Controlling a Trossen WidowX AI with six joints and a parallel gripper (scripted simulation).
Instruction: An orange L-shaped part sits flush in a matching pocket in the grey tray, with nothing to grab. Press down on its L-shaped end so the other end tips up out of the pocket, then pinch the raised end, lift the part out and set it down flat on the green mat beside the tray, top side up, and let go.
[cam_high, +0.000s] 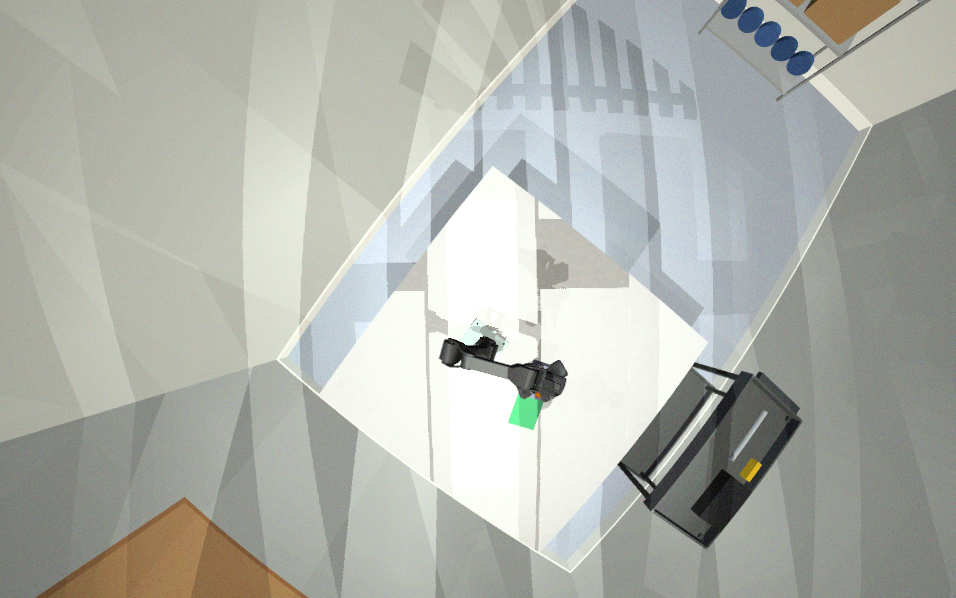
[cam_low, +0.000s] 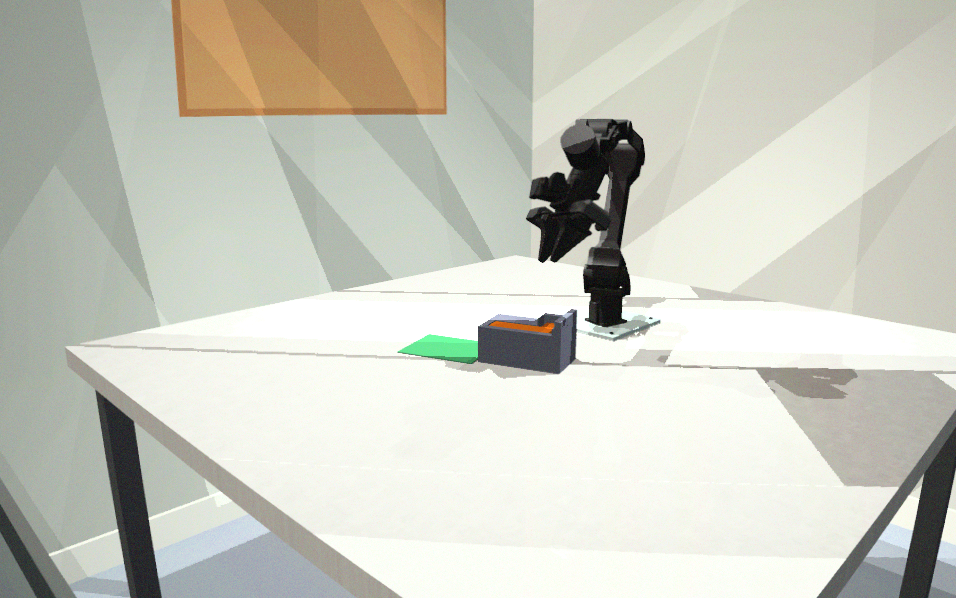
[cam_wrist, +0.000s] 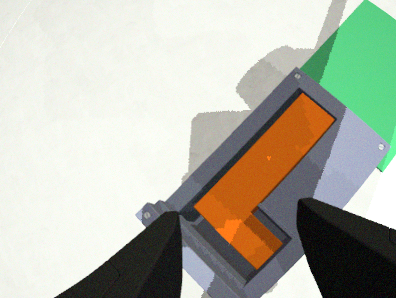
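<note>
Now: gripper tip 2 cm short of the orange L-shaped part, 1 cm to the left of it and 13 cm above it. From my gripper tip the other things lie so: green mat 10 cm ahead, 15 cm to the right, 19 cm below.
</note>
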